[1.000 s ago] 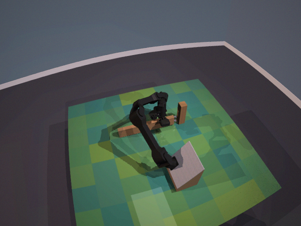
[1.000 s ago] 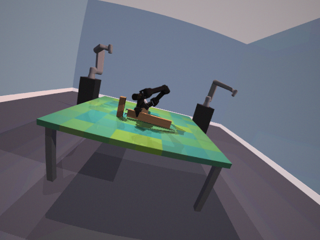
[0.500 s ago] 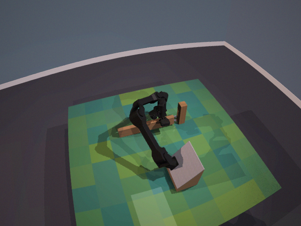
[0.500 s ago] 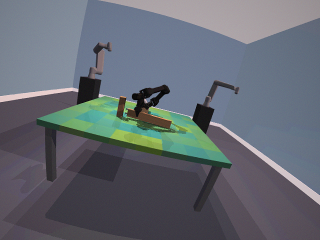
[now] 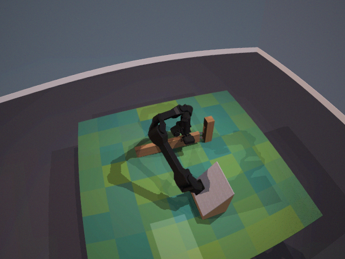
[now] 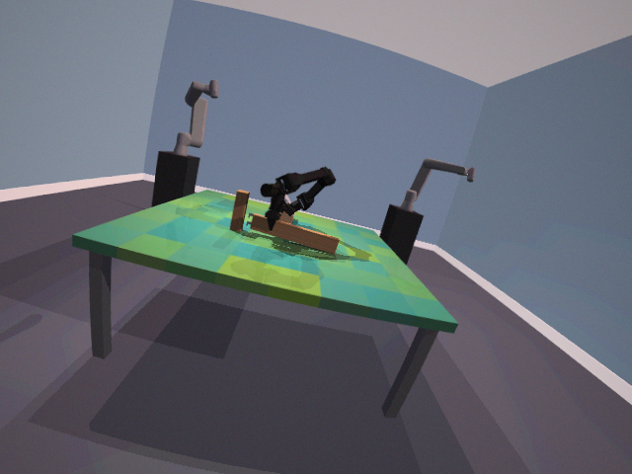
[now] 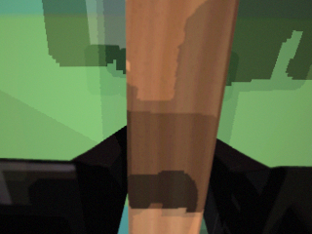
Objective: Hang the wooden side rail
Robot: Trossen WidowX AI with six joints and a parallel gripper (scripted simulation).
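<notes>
The headboard post lies 16 cm to the right of my gripper tip and 5 cm above it.
</notes>
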